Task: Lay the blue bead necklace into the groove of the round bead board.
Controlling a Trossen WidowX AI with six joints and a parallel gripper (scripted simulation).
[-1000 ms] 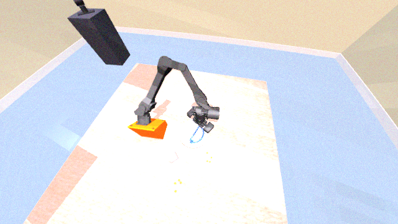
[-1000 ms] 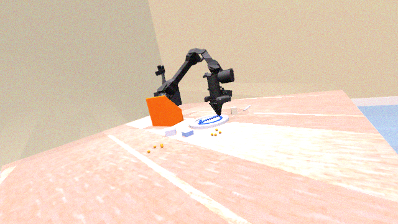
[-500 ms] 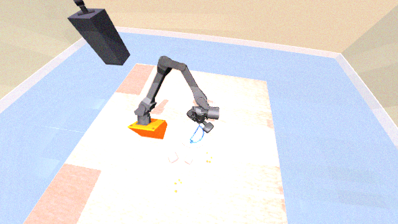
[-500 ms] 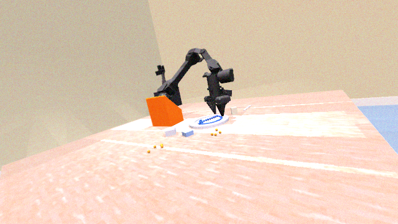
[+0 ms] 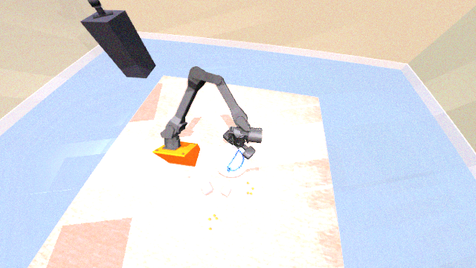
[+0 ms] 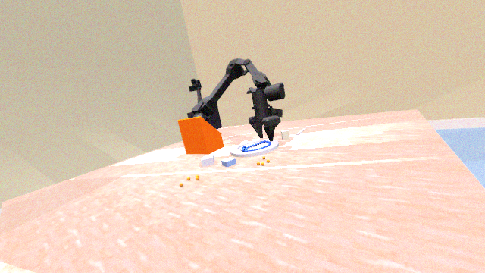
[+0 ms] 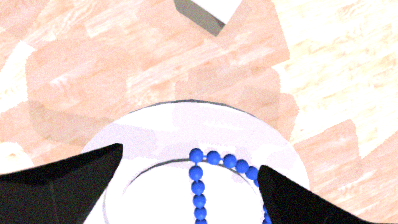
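The round white bead board is 60 mm to the right of my gripper tip, 30 mm behind it and 10 mm below it. From my gripper tip the other things lie so: white stick: 200 mm to the left, 90 mm ahead, 20 mm below; light blue cube: 230 mm to the right, 40 mm behind, 10 mm below; beige cube: 80 mm to the left, 50 mm ahead.
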